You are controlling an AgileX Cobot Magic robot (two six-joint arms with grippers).
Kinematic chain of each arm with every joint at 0, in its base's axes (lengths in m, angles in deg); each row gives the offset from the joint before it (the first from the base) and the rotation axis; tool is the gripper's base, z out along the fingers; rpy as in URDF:
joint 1: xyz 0 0 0.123 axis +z
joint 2: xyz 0 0 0 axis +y
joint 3: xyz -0.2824 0 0.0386 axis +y
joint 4: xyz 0.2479 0 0.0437 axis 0.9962 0 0.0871
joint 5: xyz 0 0 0 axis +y
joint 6: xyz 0.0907 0 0.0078 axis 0.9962 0 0.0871
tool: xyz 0 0 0 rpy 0 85 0
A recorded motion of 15 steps. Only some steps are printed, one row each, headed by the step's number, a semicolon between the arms.
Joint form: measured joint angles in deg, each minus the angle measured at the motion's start. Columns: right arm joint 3, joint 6, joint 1, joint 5, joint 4, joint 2; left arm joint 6, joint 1, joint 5, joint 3, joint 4, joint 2.
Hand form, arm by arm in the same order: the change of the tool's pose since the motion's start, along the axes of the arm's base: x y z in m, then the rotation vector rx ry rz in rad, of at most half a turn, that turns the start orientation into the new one. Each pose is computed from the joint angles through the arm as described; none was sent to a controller.
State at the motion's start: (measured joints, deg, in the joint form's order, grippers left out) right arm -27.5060 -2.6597 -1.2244 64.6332 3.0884 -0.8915; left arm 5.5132 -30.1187 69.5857 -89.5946 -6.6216 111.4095
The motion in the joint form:
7: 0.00 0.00 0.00 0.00 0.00 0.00; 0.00 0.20 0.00 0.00 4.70 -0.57
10: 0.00 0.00 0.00 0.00 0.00 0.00; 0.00 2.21 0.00 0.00 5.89 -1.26
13: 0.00 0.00 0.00 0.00 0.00 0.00; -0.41 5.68 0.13 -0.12 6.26 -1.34
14: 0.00 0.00 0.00 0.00 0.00 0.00; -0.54 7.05 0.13 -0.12 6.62 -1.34
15: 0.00 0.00 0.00 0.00 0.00 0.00; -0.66 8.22 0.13 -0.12 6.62 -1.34
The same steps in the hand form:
7: 0.0000 0.0000 0.0000 0.0000 0.0000 0.0000; 0.0031 0.0078 0.0034 0.0631 -0.0480 -0.0199
10: 0.0000 0.0000 0.0000 0.0000 0.0000 0.0000; 0.0095 0.0220 0.0080 0.0757 -0.0671 0.0099
13: 0.0000 0.0000 0.0000 0.0000 0.0000 0.0000; 0.0200 0.0436 0.0091 0.0824 -0.0681 0.0758
14: 0.0000 0.0000 0.0000 0.0000 0.0000 0.0000; 0.0240 0.0526 0.0091 0.0885 -0.0697 0.1002
15: 0.0000 0.0000 0.0000 0.0000 0.0000 0.0000; 0.0270 0.0599 0.0091 0.0891 -0.0686 0.1226

